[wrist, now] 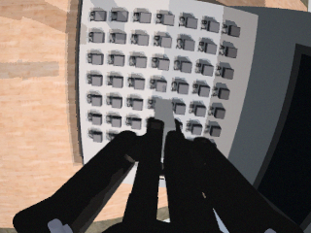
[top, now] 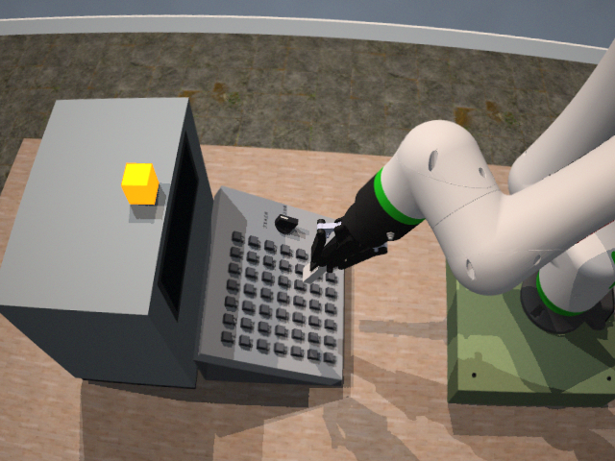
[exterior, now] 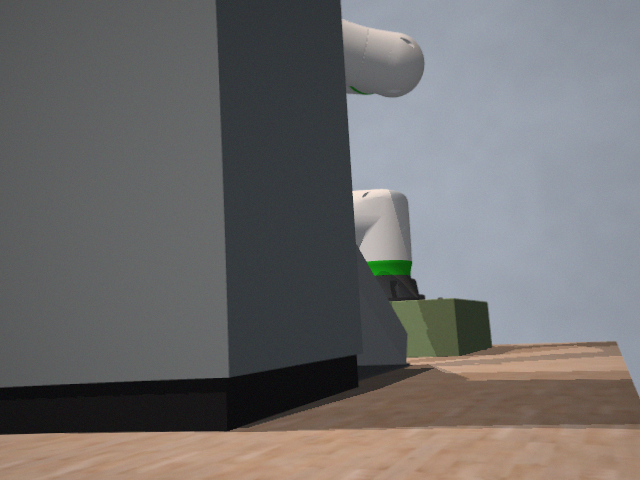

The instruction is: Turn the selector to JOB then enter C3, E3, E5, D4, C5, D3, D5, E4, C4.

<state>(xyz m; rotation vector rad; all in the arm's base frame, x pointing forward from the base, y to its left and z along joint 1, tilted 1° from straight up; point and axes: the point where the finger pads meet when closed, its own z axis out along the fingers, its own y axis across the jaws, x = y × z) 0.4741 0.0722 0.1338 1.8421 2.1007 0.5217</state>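
My gripper is now 9 cm short of the C3 key, 5 cm to the right of it and 11 cm above it. Round my hand: black selector knob: 9 cm ahead, 15 cm to the right, 11 cm below; then grey keypad: 9 cm ahead, 4 cm to the right, 16 cm below.
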